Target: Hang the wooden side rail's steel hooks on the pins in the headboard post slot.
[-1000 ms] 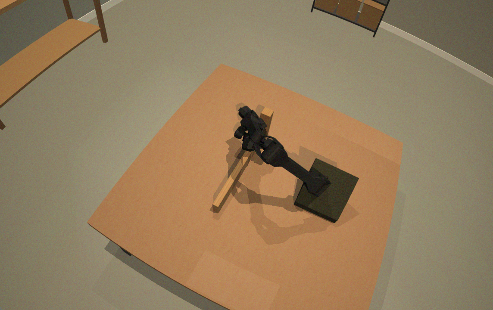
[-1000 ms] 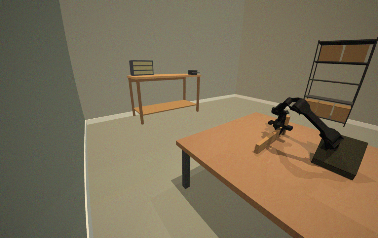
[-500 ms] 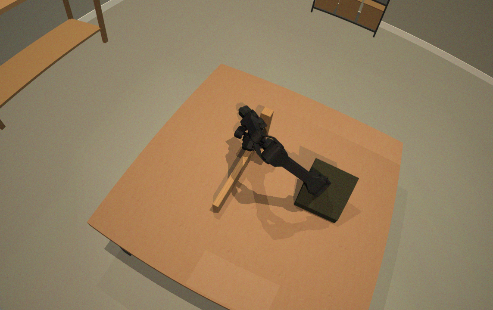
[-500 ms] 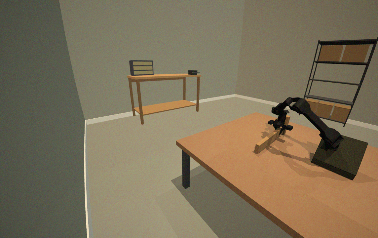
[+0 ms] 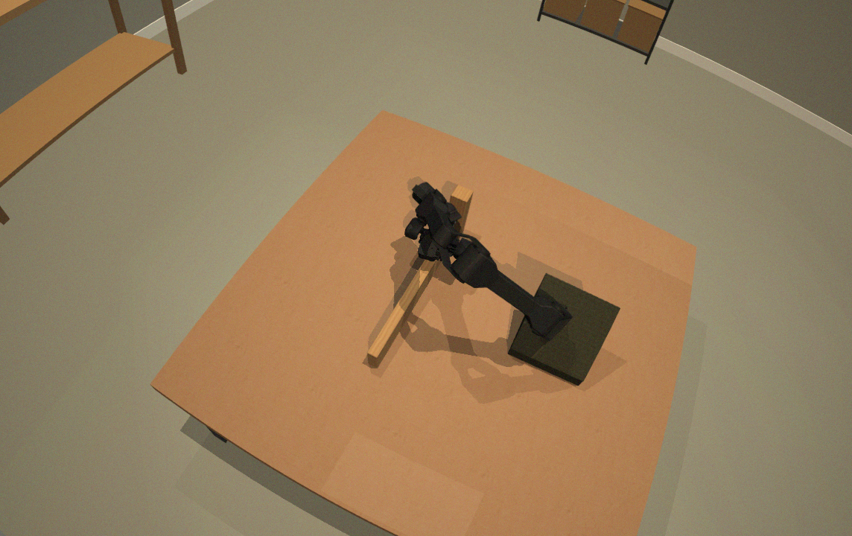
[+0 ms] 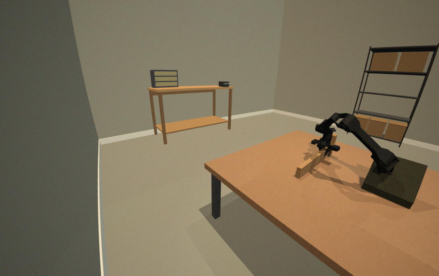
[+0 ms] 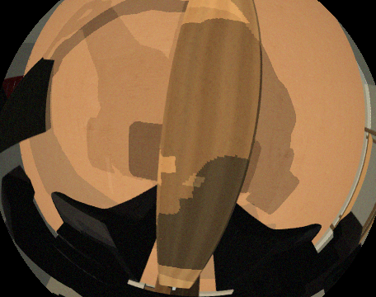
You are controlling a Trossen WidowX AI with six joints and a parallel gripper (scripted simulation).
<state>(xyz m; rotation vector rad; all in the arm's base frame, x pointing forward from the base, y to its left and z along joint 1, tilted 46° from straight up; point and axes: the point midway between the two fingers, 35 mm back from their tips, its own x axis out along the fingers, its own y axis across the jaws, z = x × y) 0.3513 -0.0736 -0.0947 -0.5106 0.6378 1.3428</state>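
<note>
Now: gripper tip 10 mm past the wooden headboard post, 140 mm to the left of it and 40 mm below it.
</note>
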